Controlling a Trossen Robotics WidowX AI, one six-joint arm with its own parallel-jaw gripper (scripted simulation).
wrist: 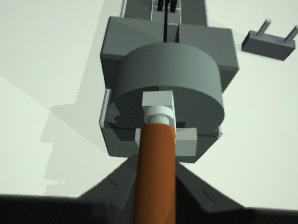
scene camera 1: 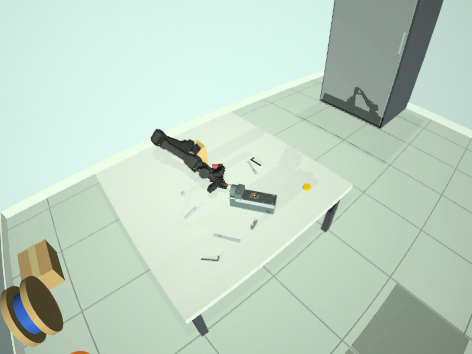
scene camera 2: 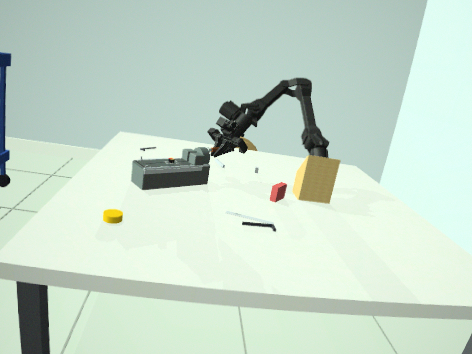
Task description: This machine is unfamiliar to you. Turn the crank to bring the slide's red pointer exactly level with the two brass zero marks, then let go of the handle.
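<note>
I can see my gripper (scene camera 2: 212, 156), and it is visible again as the gripper (wrist: 150, 163). There is also a grey slide machine (wrist: 140, 53).
</note>
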